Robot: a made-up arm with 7 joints.
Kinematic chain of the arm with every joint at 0, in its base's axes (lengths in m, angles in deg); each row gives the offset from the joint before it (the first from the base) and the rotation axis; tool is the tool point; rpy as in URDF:
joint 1: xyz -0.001 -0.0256 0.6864 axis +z
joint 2: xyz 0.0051 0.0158 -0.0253 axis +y
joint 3: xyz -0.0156 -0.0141 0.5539 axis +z
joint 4: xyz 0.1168 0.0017 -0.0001 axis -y
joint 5: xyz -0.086 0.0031 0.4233 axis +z
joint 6: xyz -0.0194 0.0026 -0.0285 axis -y
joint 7: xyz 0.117 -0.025 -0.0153 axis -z
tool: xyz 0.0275 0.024 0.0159 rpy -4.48 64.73 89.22
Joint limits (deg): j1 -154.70..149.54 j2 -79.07..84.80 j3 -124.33..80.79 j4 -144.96..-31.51 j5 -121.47..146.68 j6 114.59..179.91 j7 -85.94..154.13
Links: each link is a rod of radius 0.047 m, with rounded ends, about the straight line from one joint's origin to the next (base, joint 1, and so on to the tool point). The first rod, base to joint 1, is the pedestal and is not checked.
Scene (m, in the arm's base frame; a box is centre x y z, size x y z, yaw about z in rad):
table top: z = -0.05
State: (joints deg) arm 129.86 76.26 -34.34 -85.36 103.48 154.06 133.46
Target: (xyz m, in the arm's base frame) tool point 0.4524 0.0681 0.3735
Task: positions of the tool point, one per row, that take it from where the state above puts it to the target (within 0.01 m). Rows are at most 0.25 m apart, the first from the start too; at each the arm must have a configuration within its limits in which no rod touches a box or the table.
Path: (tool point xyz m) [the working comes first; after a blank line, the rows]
Joints at the target: 61.94 84.80 -37.58 -127.61 110.25 144.14 129.24
Straight joint move there: clear.

1: 0.0956 0.6877 0.3881
2: 0.2754 0.5696 0.3659
3: 0.3979 0.4108 0.3563
4: 0.4560 0.2354 0.3591
5: 0.4524 0.0681 0.3735

